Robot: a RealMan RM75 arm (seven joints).
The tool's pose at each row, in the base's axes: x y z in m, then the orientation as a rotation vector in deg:
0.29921 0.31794 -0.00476 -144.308 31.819 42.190
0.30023 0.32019 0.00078 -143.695 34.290 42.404
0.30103 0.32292 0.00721 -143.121 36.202 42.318
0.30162 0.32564 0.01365 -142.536 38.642 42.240
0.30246 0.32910 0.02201 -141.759 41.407 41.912
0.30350 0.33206 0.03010 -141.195 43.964 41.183
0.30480 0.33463 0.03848 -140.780 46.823 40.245
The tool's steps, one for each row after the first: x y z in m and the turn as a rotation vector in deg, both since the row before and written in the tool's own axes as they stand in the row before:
-0.00298 -0.00404 -0.00340 0.537 0.150 1.769
-0.00392 -0.00452 -0.00370 0.576 0.238 1.313
-0.00417 -0.00435 -0.00360 0.563 0.348 1.699
-0.00547 -0.00551 -0.00472 0.794 0.504 1.879
-0.00513 -0.00506 -0.00484 0.731 0.792 1.655
-0.00504 -0.00492 -0.00537 0.636 1.058 1.834

